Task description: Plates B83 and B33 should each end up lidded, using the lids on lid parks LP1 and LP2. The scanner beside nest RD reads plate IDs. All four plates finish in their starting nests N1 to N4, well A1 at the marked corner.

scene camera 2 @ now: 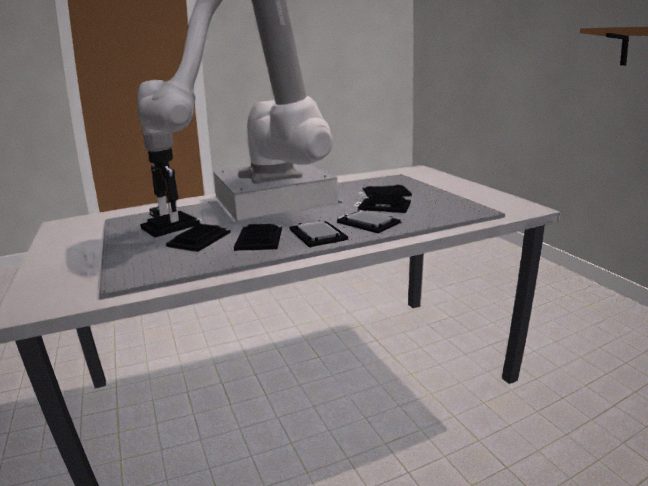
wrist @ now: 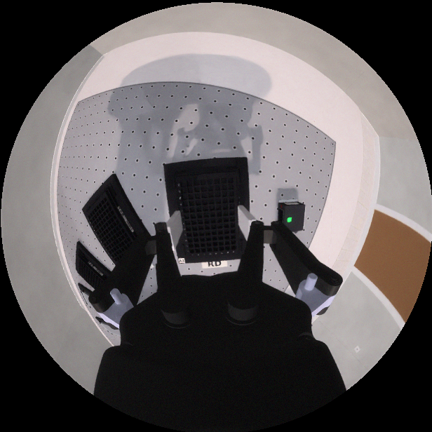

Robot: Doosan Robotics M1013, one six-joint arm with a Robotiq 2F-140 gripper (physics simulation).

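Frame: origin at the arm's base, x left, y back, z up, level; millimetres.
Where they show: gripper, between the fingertips: (scene camera 2: 169,218); arm's base, origin of its link: (scene camera 2: 272,175).
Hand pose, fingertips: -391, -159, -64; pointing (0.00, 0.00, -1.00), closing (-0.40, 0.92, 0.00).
Each offset is from my fingertips to the top centre of the thing, as dx, dy, dz. "spot": to the spot under its first point. Level surfaces: height alone.
My gripper (scene camera 2: 168,211) (wrist: 209,216) points down at nest RD (wrist: 171,187), its pale fingertips against both long sides of a black well plate (scene camera 2: 171,221) (wrist: 207,207). The plate sits in or right at the nest; its exact seating is hard to tell. No lid shows on it and its ID cannot be read. The A1 mark (wrist: 181,260) is at the nest's lower left corner in the wrist view. The scanner (wrist: 291,216) beside it shows a green light. Two black plates {+83, -163, -3} (scene camera 2: 198,236) {+253, -237, -3} (scene camera 2: 258,236) lie in nearby nests. Lid park labels are not readable.
Two black holders with light grey centres {+422, -271, -11} (scene camera 2: 318,230) {+601, -235, -11} (scene camera 2: 369,218) stand right of the middle. Overlapping black pieces {spot: +783, +10, -17} (scene camera 2: 386,193) stand at the back right. The robot's base block (scene camera 2: 285,200) rises behind the row. The perforated board {dz -29} (scene camera 2: 136,272) lies on the table.
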